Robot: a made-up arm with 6 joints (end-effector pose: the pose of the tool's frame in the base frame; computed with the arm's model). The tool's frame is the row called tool.
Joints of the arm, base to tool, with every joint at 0 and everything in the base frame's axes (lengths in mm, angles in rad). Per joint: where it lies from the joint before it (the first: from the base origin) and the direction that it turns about. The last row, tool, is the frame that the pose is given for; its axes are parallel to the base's.
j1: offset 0 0 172 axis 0 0 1
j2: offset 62 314 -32 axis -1 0 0
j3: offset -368 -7 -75 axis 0 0 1
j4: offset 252 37 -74 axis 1 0 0
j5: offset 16 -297 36 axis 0 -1 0
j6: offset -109 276 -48 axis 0 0 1
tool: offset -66 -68 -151
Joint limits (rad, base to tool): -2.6..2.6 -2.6..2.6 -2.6..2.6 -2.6..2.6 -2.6..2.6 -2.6..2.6
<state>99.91 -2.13 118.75 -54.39 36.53 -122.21</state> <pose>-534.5 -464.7 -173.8 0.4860 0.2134 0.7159 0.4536</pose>
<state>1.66 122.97 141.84 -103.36 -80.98 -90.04</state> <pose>-470.1 179.1 383.5 -0.6083 -0.5708 0.5089 0.2126</pose>
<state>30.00 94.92 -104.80 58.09 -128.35 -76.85</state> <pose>-675.3 33.5 311.7 -0.0998 0.1767 -0.6090 0.7667</pose>
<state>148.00 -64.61 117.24 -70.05 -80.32 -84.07</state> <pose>234.7 -610.1 22.5 0.3410 -0.0906 0.6792 0.6436</pose>
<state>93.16 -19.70 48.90 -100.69 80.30 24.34</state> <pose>-578.9 9.5 218.0 -0.1440 0.7751 -0.5337 0.3059</pose>
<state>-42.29 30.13 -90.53 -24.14 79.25 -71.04</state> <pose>-400.7 55.9 70.2 0.5715 0.5884 0.5711 0.0334</pose>
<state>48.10 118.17 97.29 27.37 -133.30 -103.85</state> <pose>-437.1 -1.4 -125.2 0.7836 0.2069 0.0821 0.5801</pose>
